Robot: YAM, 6 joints.
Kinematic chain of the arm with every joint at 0, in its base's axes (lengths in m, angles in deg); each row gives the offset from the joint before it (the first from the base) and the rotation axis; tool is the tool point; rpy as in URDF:
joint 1: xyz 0 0 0.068 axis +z
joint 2: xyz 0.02 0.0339 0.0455 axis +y
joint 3: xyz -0.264 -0.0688 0 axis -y
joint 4: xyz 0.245 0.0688 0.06 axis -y
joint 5: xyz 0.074 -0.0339 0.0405 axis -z
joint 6: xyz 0.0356 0 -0.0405 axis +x
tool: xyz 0 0 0 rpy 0 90 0
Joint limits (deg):
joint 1: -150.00..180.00
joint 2: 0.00..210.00
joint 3: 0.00..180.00
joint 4: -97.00..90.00
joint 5: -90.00..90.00
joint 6: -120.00..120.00
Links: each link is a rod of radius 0.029 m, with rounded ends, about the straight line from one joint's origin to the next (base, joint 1, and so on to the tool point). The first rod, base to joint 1, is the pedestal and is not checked.
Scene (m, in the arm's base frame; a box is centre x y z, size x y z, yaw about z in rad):
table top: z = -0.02
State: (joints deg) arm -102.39 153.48 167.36 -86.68 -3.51 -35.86
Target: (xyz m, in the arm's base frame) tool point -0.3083 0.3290 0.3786
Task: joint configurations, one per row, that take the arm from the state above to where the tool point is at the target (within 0.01 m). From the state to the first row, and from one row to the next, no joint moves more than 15 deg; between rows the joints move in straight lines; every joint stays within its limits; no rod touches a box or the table.
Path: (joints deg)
1: -96.23 139.15 168.76 -85.32 -3.01 -35.86
2: -90.07 124.83 170.17 -83.95 -2.51 -35.86
3: -83.91 110.50 171.57 -82.59 -2.00 -35.86
4: -77.75 96.17 172.98 -81.23 -1.50 -35.86
5: -71.58 81.85 174.38 -79.86 -1.00 -35.86
6: -65.42 67.52 175.79 -78.50 -0.50 -35.86
7: -59.26 53.20 177.19 -77.14 0.00 -35.86
8: -53.10 38.87 178.60 -75.78 0.51 -35.86
9: -46.94 24.54 180.00 -74.41 1.01 -35.86

